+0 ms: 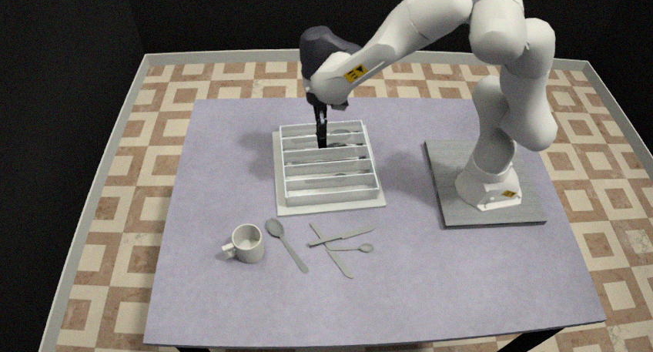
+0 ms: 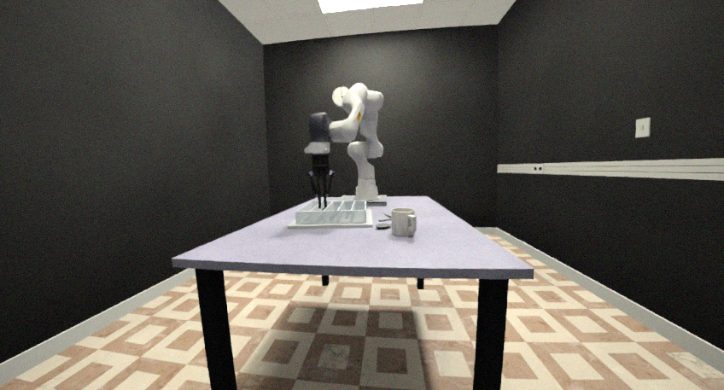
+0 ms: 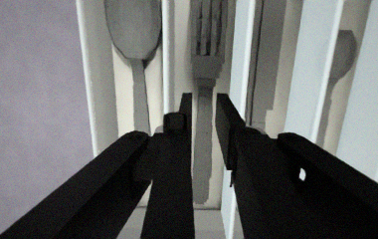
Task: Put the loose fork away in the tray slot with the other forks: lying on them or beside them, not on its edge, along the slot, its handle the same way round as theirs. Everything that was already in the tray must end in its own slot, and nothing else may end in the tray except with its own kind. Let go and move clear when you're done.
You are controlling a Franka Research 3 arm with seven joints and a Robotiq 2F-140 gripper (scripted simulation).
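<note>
My gripper is now 11 cm to the right of the spoon, 7 cm above it and 4 cm past it. Also, from my hand: white mug: 36 cm to the left, 20 cm ahead, 5 cm below; knife: 31 cm to the left, 8 cm below, 5 cm behind.
</note>
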